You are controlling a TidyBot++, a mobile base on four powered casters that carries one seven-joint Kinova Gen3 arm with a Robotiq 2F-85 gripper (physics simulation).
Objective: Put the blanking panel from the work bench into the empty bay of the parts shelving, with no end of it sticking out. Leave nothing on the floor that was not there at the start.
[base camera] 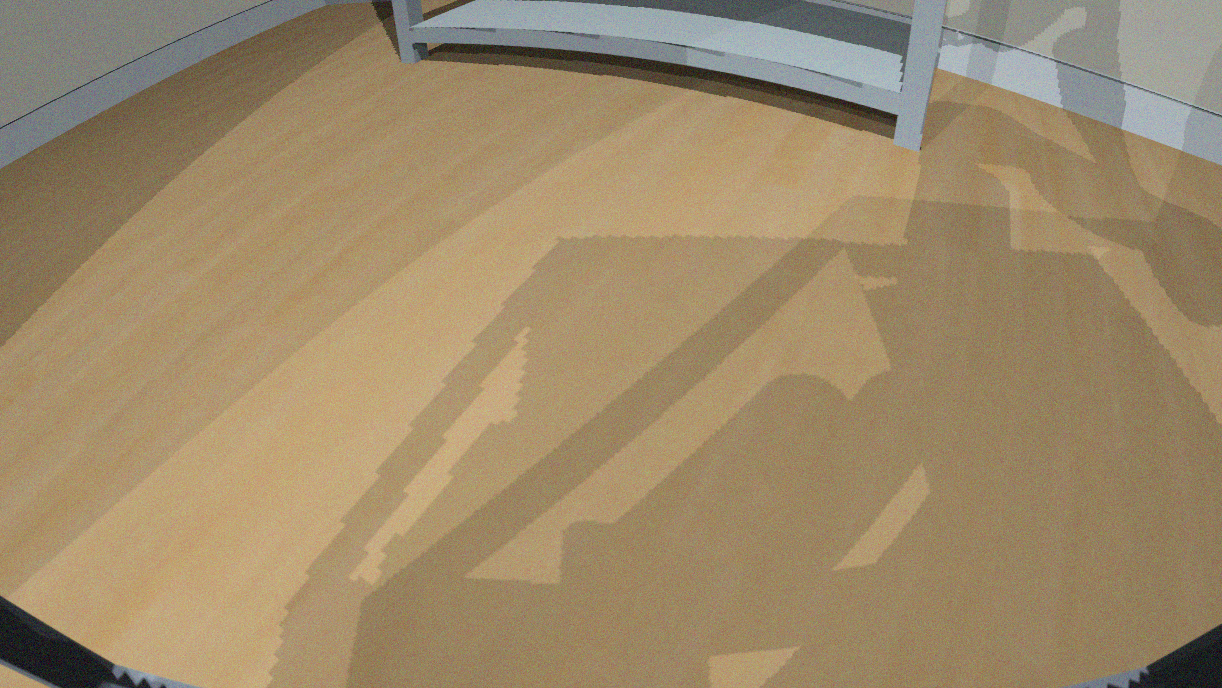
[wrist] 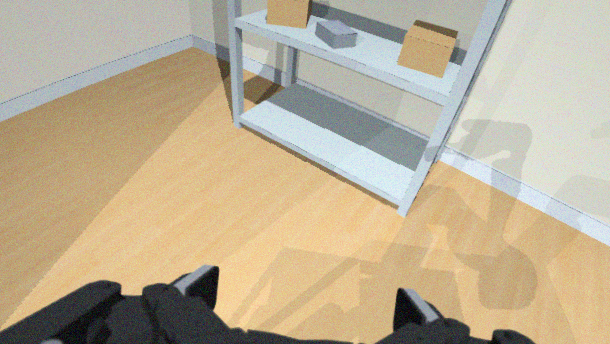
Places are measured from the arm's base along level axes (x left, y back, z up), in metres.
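Pixels of known places: gripper, fingertip midpoint: (wrist: 305, 297).
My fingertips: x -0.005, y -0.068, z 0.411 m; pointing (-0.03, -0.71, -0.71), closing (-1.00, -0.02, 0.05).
Behind a point stands the place of what it marks.
The parts shelving (base camera: 921, 76) @[x -0.374, y -0.839, z -0.289 m] (wrist: 236, 75) @[x 0.394, y -1.238, z -0.109 m] stands against the back wall, its lower part in view. Its bottom board (base camera: 649, 49) @[x -0.034, y -1.015, z -0.336 m] (wrist: 325, 145) @[x -0.036, y -1.112, z -0.320 m] bears no object where it shows in the wrist view. The shelf board above it (wrist: 380, 57) @[x -0.164, y -1.050, z 0.137 m] holds a cardboard box (wrist: 289, 12) @[x 0.176, y -1.217, z 0.190 m] at the left, a grey block (wrist: 336, 34) @[x -0.007, y -1.064, z 0.186 m] beside it and another cardboard box (wrist: 427, 50) @[x -0.291, y -0.989, z 0.209 m] at the right. My gripper (wrist: 305, 297) @[x -0.005, y -0.068, z 0.411 m] is open, with no object between its fingers, short of the shelving. The blanking panel and the work bench do not show in either view.
Walls with pale skirting (base camera: 128, 100) @[x 1.351, y -1.467, z -0.396 m] (wrist: 100, 96) run to the left of the shelving and behind it, meeting in a corner at its left. Shadows, some of them shaped like an arm, fall across the wood floor (base camera: 256, 384) @[x 0.314, y -0.430, z -0.396 m] (wrist: 165, 200) @[x 0.543, y -0.727, z -0.397 m] and the wall at the right.
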